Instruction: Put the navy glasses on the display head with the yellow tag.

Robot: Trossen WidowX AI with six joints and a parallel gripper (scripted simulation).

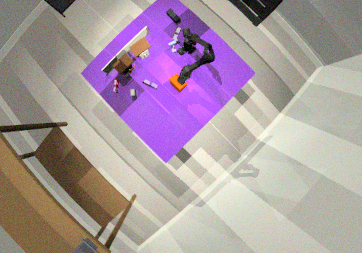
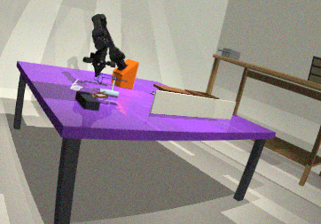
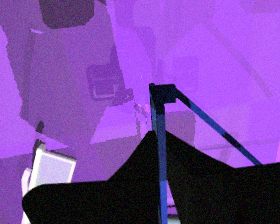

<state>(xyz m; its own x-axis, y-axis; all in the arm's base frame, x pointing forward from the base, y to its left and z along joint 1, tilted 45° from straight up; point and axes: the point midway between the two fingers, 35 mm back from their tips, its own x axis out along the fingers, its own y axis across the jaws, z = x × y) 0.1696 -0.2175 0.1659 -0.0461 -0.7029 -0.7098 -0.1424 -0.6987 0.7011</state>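
The grey peg is 11 cm ahead of my gripper tip, 6 cm to the left of it and 4 cm below it. The rest, counted from my gripper tip: black case: 38 cm ahead, 22 cm to the right, 4 cm below; then pale blue cylinder: 17 cm ahead, 4 cm below; then white panel: 45 cm ahead, 38 cm to the left, 1 cm below.
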